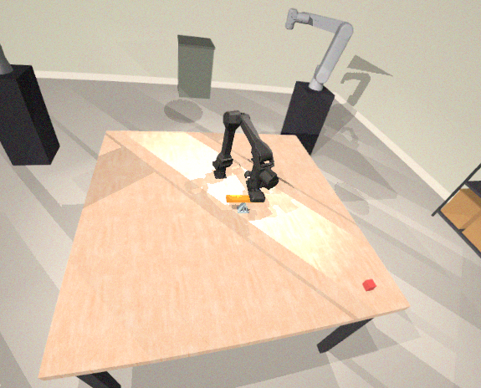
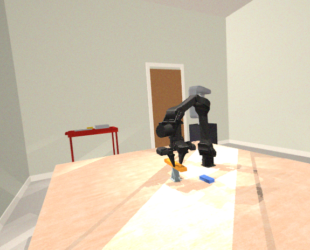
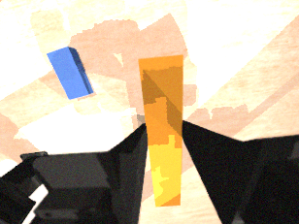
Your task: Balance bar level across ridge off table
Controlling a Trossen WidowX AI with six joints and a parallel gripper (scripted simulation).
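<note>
My gripper tip is now 3 cm to the left of the orange bar. Also, from my gripper tip: red cube 47 cm ahead, 41 cm to the left, 6 cm below; then blue block 12 cm behind, 7 cm to the left, 7 cm below.
</note>
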